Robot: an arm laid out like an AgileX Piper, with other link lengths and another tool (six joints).
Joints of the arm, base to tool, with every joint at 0 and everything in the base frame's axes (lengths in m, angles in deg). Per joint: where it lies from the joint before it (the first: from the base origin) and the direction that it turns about. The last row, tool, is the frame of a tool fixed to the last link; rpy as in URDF.
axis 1: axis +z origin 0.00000 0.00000 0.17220
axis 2: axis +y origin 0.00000 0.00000 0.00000
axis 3: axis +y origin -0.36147 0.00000 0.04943
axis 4: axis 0.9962 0 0.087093 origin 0.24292 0.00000 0.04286
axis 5: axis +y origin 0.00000 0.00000 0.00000
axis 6: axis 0.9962 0 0.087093 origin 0.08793 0.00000 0.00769
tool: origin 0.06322 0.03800 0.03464 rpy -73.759 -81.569 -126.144
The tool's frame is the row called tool.
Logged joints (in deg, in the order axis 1, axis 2, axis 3, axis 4, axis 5, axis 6), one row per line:
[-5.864, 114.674, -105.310, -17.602, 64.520, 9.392]
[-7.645, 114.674, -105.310, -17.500, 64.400, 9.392]
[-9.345, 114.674, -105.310, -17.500, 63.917, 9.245]
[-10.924, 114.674, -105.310, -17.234, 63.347, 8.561]
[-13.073, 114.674, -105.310, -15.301, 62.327, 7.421]
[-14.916, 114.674, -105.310, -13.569, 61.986, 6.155]
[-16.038, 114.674, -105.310, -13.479, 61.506, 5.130]
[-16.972, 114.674, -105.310, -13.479, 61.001, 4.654]
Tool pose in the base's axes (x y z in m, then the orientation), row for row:
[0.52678, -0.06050, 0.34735, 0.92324, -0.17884, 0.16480, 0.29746]
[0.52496, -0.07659, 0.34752, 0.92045, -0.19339, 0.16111, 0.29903]
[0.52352, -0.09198, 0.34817, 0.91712, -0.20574, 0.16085, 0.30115]
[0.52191, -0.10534, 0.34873, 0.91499, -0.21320, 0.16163, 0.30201]
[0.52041, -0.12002, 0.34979, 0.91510, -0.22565, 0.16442, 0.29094]
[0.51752, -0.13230, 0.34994, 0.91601, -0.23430, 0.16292, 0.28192]
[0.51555, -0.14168, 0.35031, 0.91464, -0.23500, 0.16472, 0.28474]
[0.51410, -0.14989, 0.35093, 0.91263, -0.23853, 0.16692, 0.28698]
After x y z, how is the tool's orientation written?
As a quaternion, x y z w.
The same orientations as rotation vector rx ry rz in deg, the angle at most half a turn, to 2 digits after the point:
[140.59, -27.23, 25.10]
[140.06, -29.43, 24.52]
[139.40, -31.27, 24.45]
[139.02, -32.39, 24.56]
[139.81, -34.47, 25.12]
[140.59, -35.96, 25.00]
[140.18, -36.02, 25.24]
[139.71, -36.52, 25.55]

